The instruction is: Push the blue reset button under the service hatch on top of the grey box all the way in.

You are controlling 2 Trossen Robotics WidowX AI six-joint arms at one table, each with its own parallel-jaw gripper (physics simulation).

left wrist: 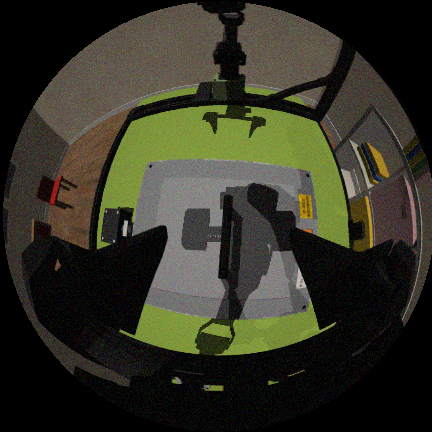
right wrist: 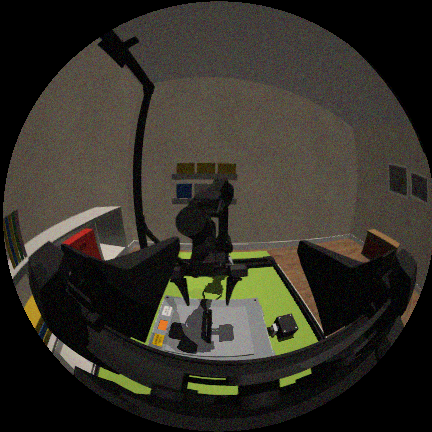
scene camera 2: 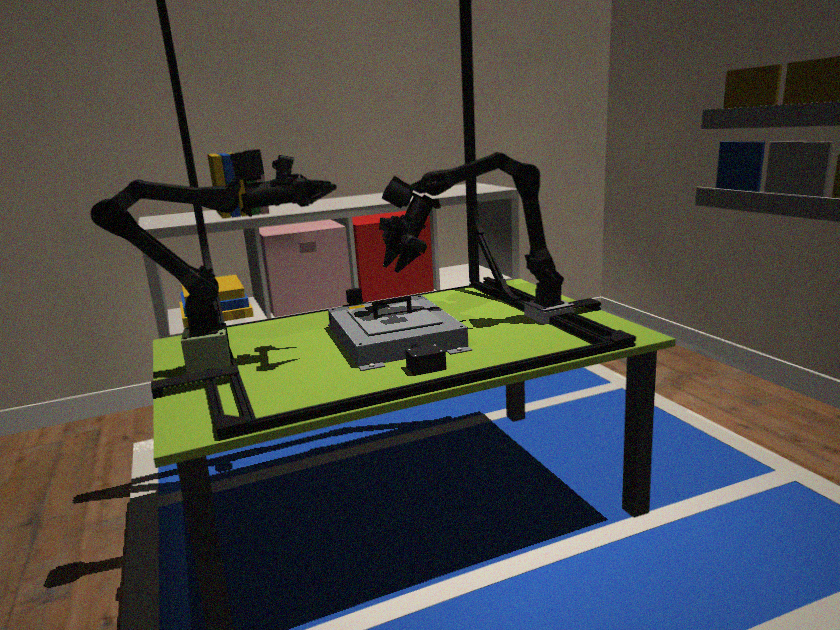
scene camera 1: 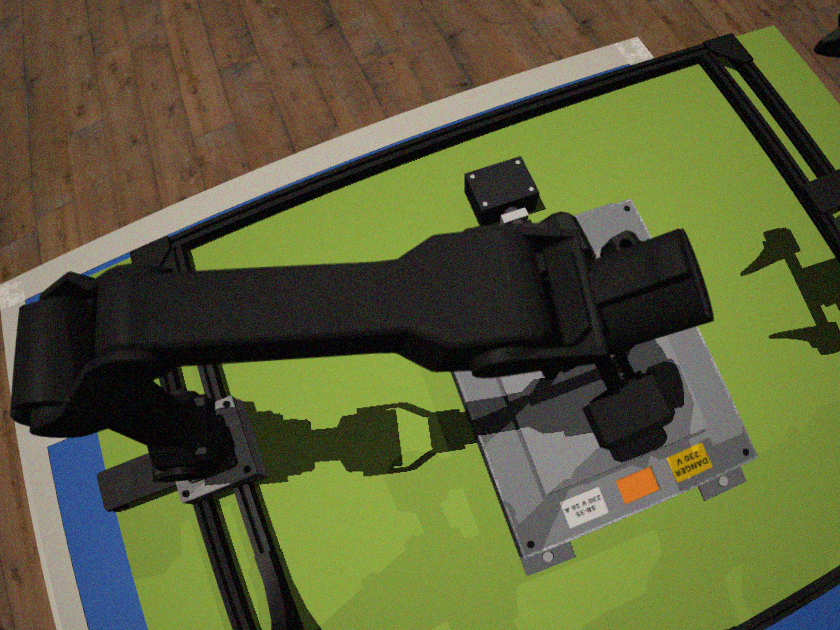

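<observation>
The grey box (scene camera 1: pixel 726 434) (scene camera 2: pixel 386 351) (left wrist: pixel 152 185) (right wrist: pixel 259 325) sits on the green table. Its hatch (scene camera 2: pixel 400 328) (left wrist: pixel 172 200) (right wrist: pixel 242 315) lies flat on top and carries a black bar handle (left wrist: pixel 226 250) (right wrist: pixel 206 325). The blue reset button does not show in any view. My left gripper (scene camera 2: pixel 392 267) (left wrist: pixel 230 233) (right wrist: pixel 207 305) is open and empty, pointing down above the box, with the handle between its fingers as seen in the left wrist view but well below them. In scene camera 1 its fingertips are hidden. My right gripper (scene camera 2: pixel 333 186) (right wrist: pixel 241 245) is open and empty, raised high.
A black block (scene camera 1: pixel 500 184) (scene camera 2: pixel 426 359) (left wrist: pixel 115 225) (right wrist: pixel 286 325) with a white piece stands beside the box. Yellow (scene camera 1: pixel 688 462), orange (scene camera 1: pixel 637 484) and white (scene camera 1: pixel 584 507) labels lie along one box edge. Black rails frame the table. My left arm covers part of the box in scene camera 1.
</observation>
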